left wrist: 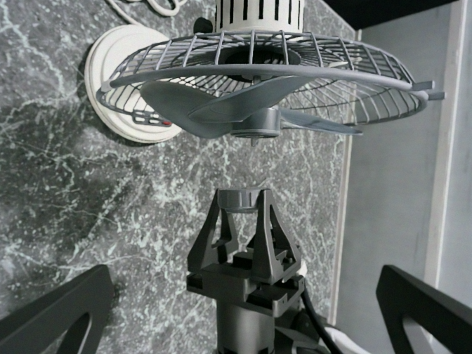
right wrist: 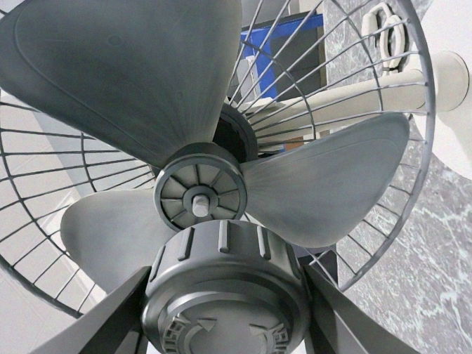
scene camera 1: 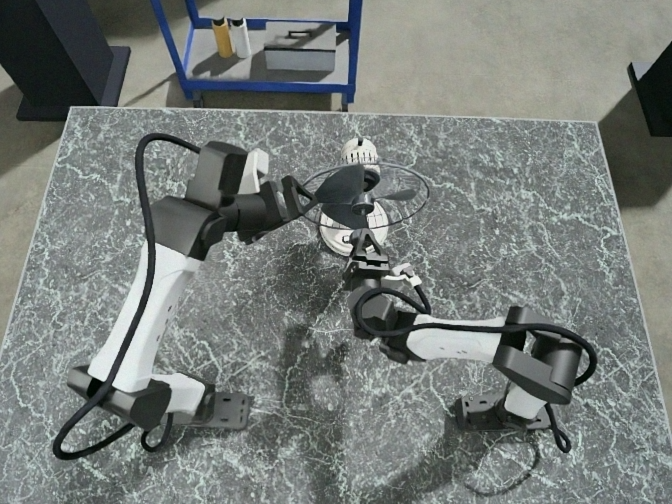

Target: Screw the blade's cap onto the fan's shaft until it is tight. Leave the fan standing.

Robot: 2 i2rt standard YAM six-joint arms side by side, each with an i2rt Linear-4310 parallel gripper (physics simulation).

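Note:
The fan stands upright on its white base, its grey blade in front of the round wire cage. The shaft's tip sticks out of the blade's hub. The grey cap is apart from the shaft, with a clear gap in the left wrist view. My right gripper is shut on the cap, its fingertips at the cap's sides. My left gripper is open and empty, its fingers wide apart, beside the cage's left edge.
Behind the table stands a blue cart with a yellow bottle, a white bottle and a grey case. A pale cord lies behind the fan's base. Both arms reach in close around the fan.

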